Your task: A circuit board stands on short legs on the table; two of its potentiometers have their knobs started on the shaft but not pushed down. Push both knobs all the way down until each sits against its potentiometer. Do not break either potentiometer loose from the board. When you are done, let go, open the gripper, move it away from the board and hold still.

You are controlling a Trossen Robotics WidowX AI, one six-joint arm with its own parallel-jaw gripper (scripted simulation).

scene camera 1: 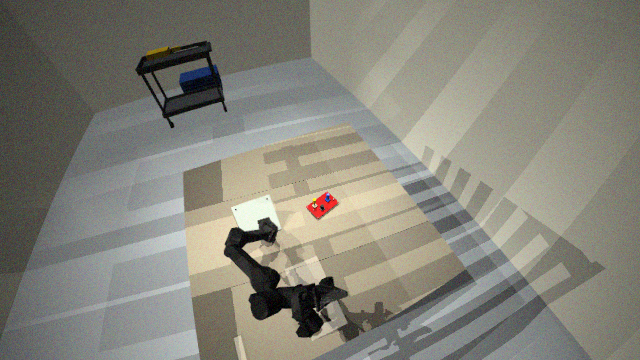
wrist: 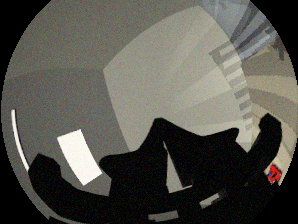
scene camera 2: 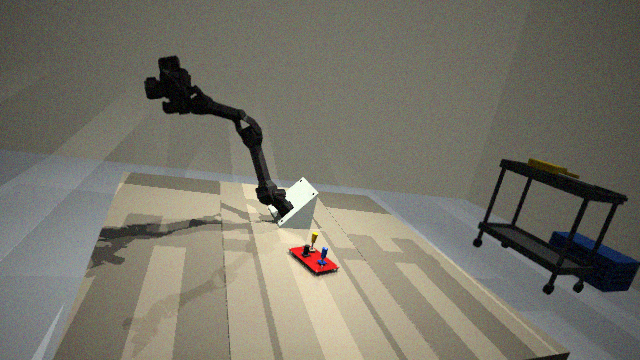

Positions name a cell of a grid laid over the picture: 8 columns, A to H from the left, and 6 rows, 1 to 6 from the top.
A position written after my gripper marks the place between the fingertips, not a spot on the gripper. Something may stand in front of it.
my gripper: scene camera 1 E5; wrist E4; scene camera 2 C2
